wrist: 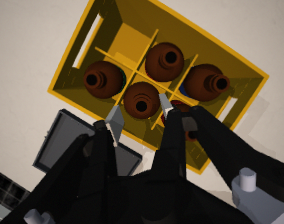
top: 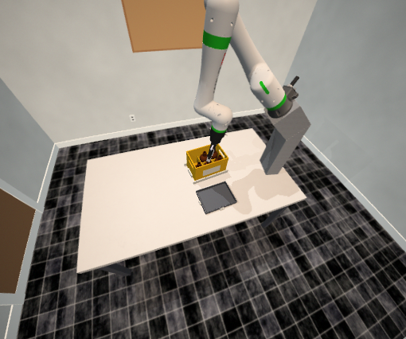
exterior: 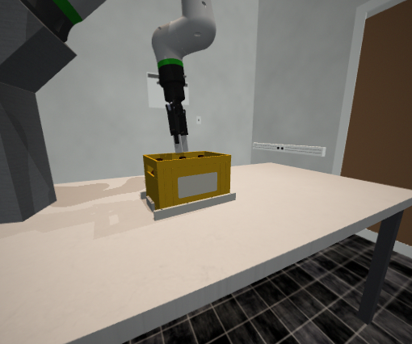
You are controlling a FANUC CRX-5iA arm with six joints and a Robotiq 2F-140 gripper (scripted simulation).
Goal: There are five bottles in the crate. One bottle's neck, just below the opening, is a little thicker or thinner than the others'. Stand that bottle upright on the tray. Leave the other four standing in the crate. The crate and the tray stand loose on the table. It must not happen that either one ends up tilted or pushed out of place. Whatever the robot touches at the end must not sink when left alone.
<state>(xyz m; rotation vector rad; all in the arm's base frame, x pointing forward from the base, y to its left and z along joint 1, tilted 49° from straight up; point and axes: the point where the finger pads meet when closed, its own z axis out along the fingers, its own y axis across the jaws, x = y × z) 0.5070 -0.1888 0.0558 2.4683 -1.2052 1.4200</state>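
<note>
Now: hand 120 mm above the brown bottle. Also, from my hand: crate: 10 mm behind, 50 mm to the right, 130 mm below; then dark grey tray: 100 mm ahead, 210 mm to the left, 200 mm below.
</note>
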